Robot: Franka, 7 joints.
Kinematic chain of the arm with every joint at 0, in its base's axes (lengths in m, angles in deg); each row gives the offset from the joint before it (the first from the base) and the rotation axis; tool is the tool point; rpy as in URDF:
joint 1: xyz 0 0 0.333 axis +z
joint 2: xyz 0 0 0 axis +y
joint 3: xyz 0 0 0.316 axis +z
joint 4: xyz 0.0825 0 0 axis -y
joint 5: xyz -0.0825 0 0.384 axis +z
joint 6: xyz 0 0 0 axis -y
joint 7: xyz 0.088 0 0 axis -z
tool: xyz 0 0 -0.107 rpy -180 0 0
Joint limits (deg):
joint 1: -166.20..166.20
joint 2: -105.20..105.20
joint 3: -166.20..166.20
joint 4: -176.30..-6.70
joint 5: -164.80..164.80
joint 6: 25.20..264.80
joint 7: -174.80..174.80
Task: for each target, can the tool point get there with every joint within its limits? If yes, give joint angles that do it. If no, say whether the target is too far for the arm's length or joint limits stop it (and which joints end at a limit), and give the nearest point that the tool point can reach.
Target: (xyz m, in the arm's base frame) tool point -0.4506 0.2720 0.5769
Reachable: yes | joints -130.37 84.49 -112.27 -125.11 36.70 154.77 114.50
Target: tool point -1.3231 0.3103 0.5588
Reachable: no: too far | nearest point -0.8239 0.1932 0.4736 | short by 0.520 m
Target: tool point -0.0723 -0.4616 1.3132
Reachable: no: too far | nearest point -0.0571 -0.3647 1.1074 | short by 0.228 m
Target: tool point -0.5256 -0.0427 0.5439
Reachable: yes | joints -83.75 -57.46 -80.84 -122.66 95.66 103.14 -55.65
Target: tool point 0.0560 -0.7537 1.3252
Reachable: no: too far | nearest point 0.0385 -0.5184 1.0155 | short by 0.389 m
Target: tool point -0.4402 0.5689 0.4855
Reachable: yes | joints 88.92 48.63 68.44 -65.70 135.07 188.30 136.00
